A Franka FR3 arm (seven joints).
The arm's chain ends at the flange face. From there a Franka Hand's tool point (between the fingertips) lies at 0.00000 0.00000 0.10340 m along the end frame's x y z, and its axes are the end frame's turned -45 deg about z.
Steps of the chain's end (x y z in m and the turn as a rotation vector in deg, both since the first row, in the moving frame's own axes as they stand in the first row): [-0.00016, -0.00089, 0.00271, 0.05, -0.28, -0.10]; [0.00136, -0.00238, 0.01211, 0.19, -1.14, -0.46]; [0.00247, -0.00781, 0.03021, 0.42, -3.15, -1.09]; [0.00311, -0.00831, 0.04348, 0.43, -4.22, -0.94]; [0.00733, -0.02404, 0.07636, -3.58, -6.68, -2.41]
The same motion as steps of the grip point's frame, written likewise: [0.00022, -0.00116, 0.00271, 0.23, -0.16, -0.10]; [0.00143, -0.00241, 0.01209, 0.94, -0.67, -0.46]; [0.00374, -0.00830, 0.03005, 2.52, -1.93, -1.09]; [0.00319, -0.00957, 0.04320, 3.29, -2.68, -0.94]; [0.00905, -0.01548, 0.07546, 2.19, -7.25, -2.41]
